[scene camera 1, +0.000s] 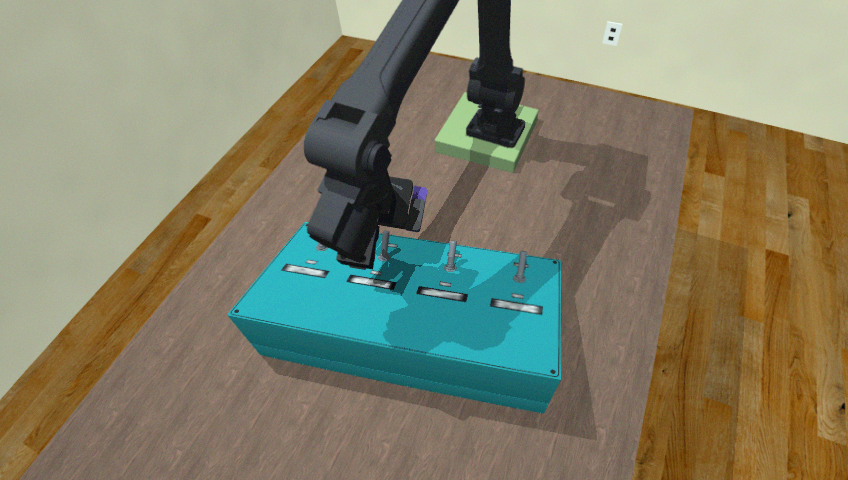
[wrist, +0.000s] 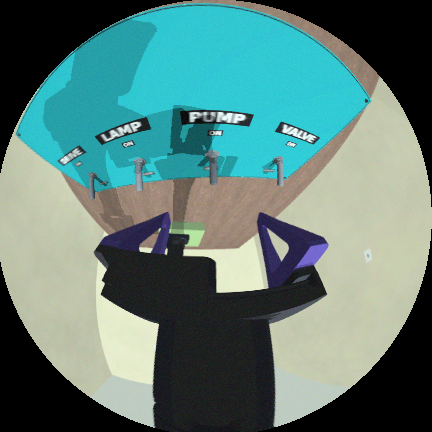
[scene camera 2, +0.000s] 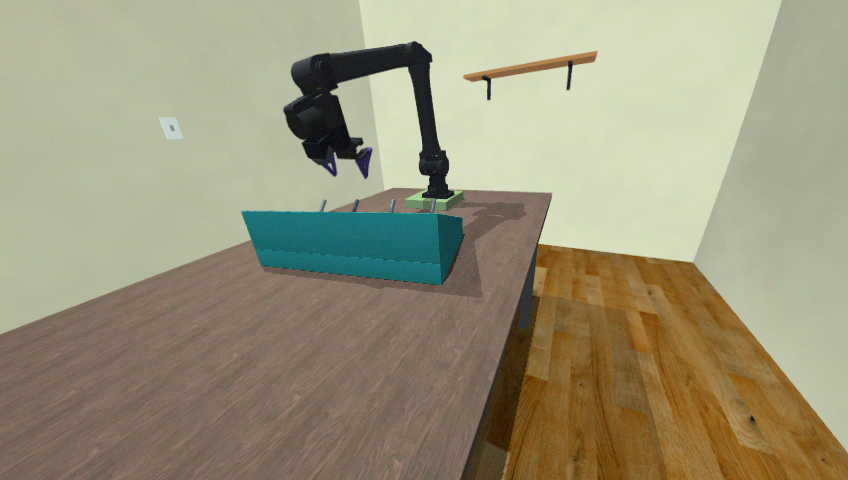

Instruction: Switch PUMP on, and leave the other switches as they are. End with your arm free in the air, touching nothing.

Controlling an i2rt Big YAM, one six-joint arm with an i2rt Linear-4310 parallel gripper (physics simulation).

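Places are measured from the arm's base along level axes (x back, y up, z left), in metres.
Pixels of known places: gripper, between the fingertips: (wrist: 213, 216) (scene camera 2: 350, 176); arm's base, origin of its link: (scene camera 1: 495, 130) (wrist: 175, 237) (scene camera 2: 438, 195).
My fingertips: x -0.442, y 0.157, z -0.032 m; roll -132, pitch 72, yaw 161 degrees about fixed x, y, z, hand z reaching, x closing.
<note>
Ahead of a thing's pixels: the offset from my fingertips to its top centre. "spot": to the spot under its first point. Level surfaces: height alone.
The turquoise switch box (scene camera 1: 309, 309) (scene camera 2: 351, 237) (wrist: 225, 65) has a row of grey levers. The PUMP lever @(dz -0.010, dx +0.006, dy -0.069 m) (scene camera 1: 385, 245) (scene camera 2: 355, 205) (wrist: 213, 170) leans away from its ON mark @(spot: dz +0.002, dx -0.050, dy -0.095 m) (wrist: 215, 133), as do the VALVE lever @(dz -0.127, dx -0.022, dy -0.069 m) (scene camera 2: 323, 205) (wrist: 280, 172), the LAMP lever @(dz +0.106, dx +0.034, dy -0.069 m) (scene camera 1: 452, 255) (scene camera 2: 392, 205) (wrist: 139, 175) and the end lever @(dz +0.223, dx +0.063, dy -0.069 m) (scene camera 1: 521, 265) (scene camera 2: 433, 205) (wrist: 92, 186), whose label is hard to read. My gripper (scene camera 2: 349, 176) (wrist: 213, 216) is open and empty, above the levers and apart from them. In scene camera 1 the arm hides most of its fingers and the VALVE lever.
The arm's base stands on a light green block (scene camera 1: 470, 148) (scene camera 2: 416, 201) (wrist: 196, 235) behind the box, on the brown table @(dy -0.195 m) (scene camera 1: 178, 380) (scene camera 2: 238, 368). A wooden shelf (scene camera 2: 529, 66) is on the back wall. Walls rise beyond the table.
</note>
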